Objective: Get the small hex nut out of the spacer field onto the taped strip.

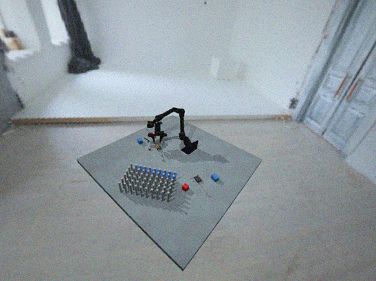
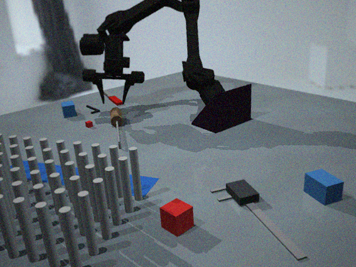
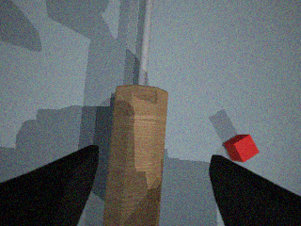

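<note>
The small red cube is 8 cm ahead of my gripper tip, 3 cm to the right of it and 5 cm below it. From my gripper tip the other things lie so: red-handled tool 11 cm behind, 27 cm to the right, 6 cm below; then L-shaped piece 17 cm to the right, 6 cm below; then blue taped strip 23 cm ahead, 26 cm to the left, 6 cm below.
</note>
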